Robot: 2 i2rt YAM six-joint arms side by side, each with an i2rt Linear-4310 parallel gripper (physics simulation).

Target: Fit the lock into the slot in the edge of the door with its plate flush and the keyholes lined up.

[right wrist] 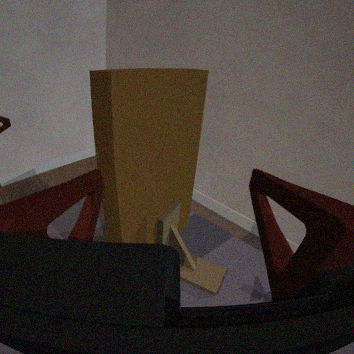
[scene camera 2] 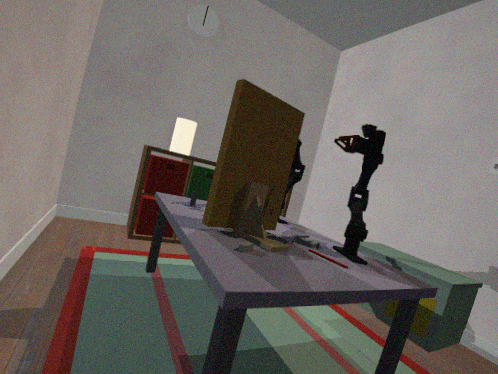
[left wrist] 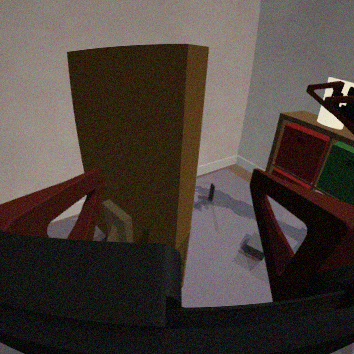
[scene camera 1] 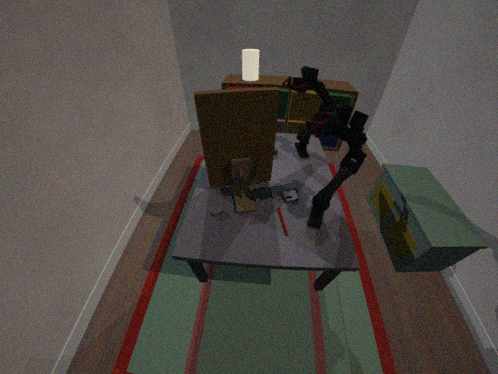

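Seen in the pictures: left gripper, fingertip midpoint: [scene camera 2: 336, 139] [left wrist: 176, 176] [scene camera 1: 310, 118]; right gripper, fingertip midpoint: [right wrist: 176, 176] [left wrist: 314, 93] [scene camera 1: 288, 86]; left arm's base, link origin: [scene camera 2: 348, 255] [scene camera 1: 316, 213]; right arm's base, link origin: [scene camera 1: 301, 150].
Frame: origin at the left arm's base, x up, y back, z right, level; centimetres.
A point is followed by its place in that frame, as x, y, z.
The brown door [scene camera 1: 237, 135] @(36.2, -49.0, 2.1) [scene camera 2: 262, 155] @(33.3, -48.9, 2.2) [left wrist: 132, 125] @(44.8, -41.8, 6.8) [right wrist: 155, 140] @(44.1, -44.9, 10.0) stands upright in a wooden stand [scene camera 1: 244, 204] @(1.8, -39.6, -11.2) [scene camera 2: 272, 245] @(1.8, -40.5, -15.5) [right wrist: 207, 275] @(1.8, -59.1, 20.2). No slot or keyhole can be made out on it in the dim light. A flat grey piece with a dark hole [scene camera 1: 290, 195] @(1.7, -17.4, 5.9), apparently the lock, lies on the table right of the door in scene camera 1. My left gripper [scene camera 1: 311, 123] @(49.7, -16.4, 7.8) [scene camera 2: 338, 142] @(49.7, -16.4, 7.8) [left wrist: 176, 176] @(49.7, -16.4, 7.8) is open and empty, raised above the table and facing the door. My right gripper [scene camera 1: 287, 83] @(53.2, -33.8, 37.6) [right wrist: 176, 176] @(53.2, -33.8, 37.6) is open and empty, raised beyond the door.
A red rod [scene camera 1: 283, 221] @(0.7, -16.2, -12.9) [scene camera 2: 328, 258] @(0.5, -16.7, -13.3) lies on the table [scene camera 1: 225, 250] @(0.0, -36.9, -39.7) [scene camera 2: 280, 280] @(0.0, -44.3, -42.1). A small piece [scene camera 1: 218, 214] @(0.7, -50.1, -22.5) [scene camera 2: 244, 247] @(1.6, -52.1, -24.3) lies near the stand. A dark block [left wrist: 254, 247] @(3.6, -40.8, 42.9) and an upright peg [left wrist: 211, 192] @(3.5, -72.9, 40.6) [scene camera 2: 193, 199] @(3.5, -73.3, 40.7) are beyond the door.
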